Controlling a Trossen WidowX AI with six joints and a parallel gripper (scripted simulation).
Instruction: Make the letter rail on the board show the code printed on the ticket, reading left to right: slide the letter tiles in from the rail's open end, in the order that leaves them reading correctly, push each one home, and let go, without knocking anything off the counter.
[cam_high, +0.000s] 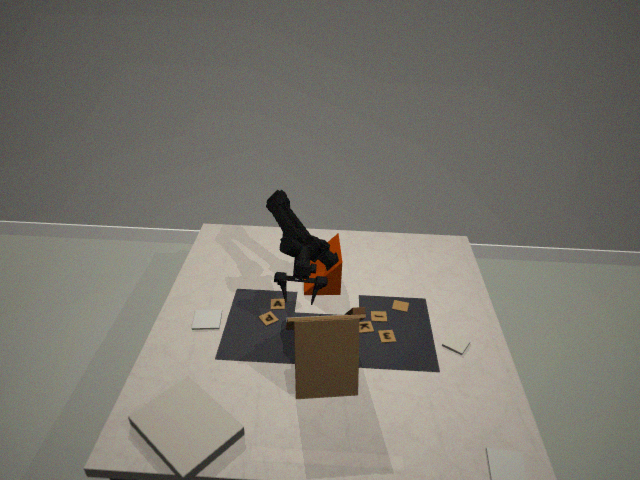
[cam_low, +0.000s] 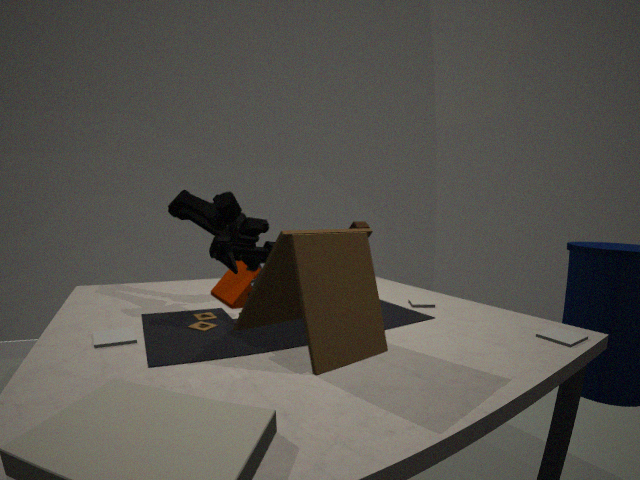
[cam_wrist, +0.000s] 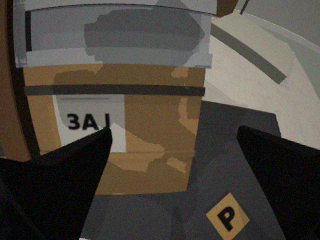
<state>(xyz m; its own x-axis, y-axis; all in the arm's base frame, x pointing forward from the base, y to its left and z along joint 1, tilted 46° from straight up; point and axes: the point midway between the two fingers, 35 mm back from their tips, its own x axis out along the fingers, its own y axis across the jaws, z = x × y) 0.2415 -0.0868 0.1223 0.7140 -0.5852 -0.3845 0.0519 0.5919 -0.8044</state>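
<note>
Now: the tan tile marked 3 4 cm ahead of my gripper tip, 32 cm to the left of it and 14 cm below it. Also, from my gripper tip: tile marked p 9 cm behind, 11 cm to the right, 14 cm below; white ticket 4 cm ahead, 8 cm to the left, 6 cm below; dark mat 7 cm behind, 12 cm to the left, 15 cm below.
</note>
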